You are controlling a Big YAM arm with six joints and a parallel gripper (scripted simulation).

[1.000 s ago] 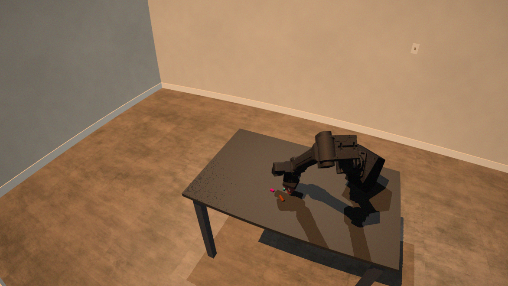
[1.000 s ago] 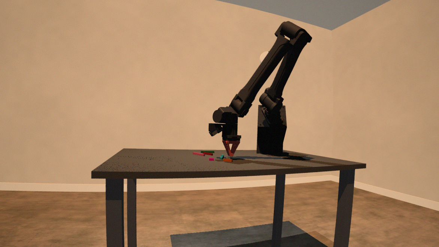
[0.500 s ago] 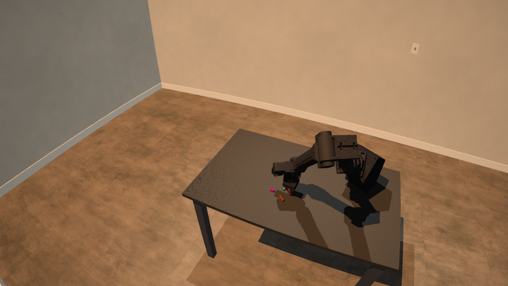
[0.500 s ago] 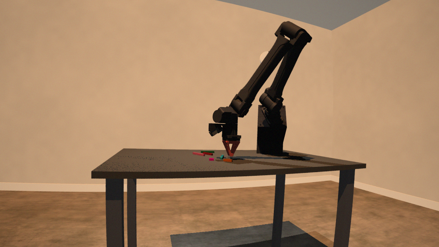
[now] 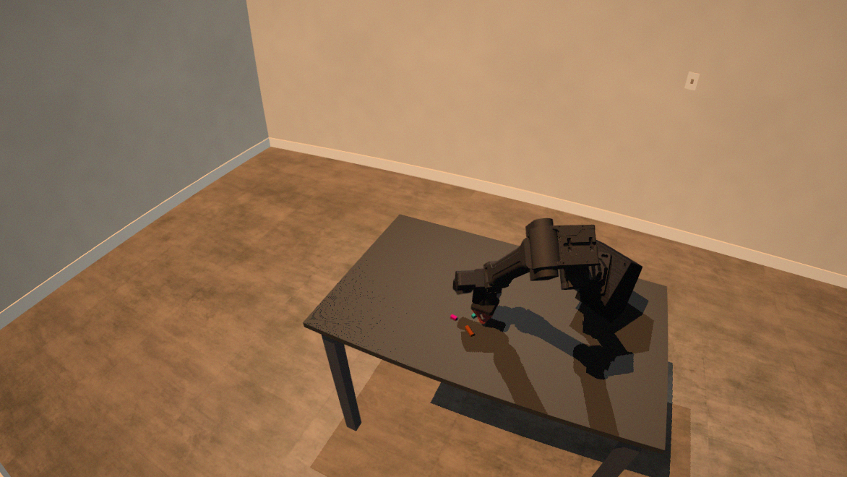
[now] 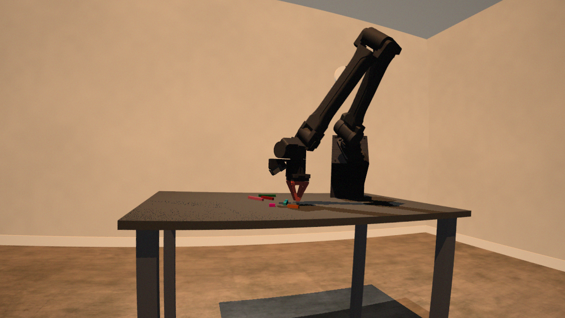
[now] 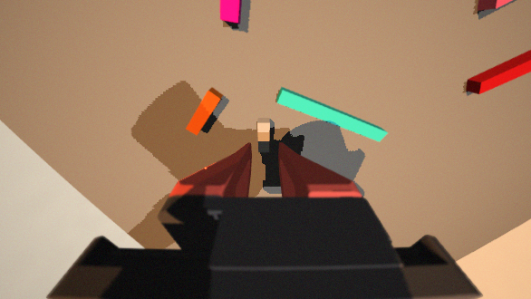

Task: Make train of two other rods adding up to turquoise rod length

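The grey rod is 10 mm ahead of my hand and 20 mm below it. The rest, counted from my hand: turquoise rod (40 mm ahead, 50 mm to the right, 20 mm below); orange rod (20 mm ahead, 50 mm to the left, 20 mm below); magenta rod (90 mm ahead, 40 mm to the left, 20 mm below).
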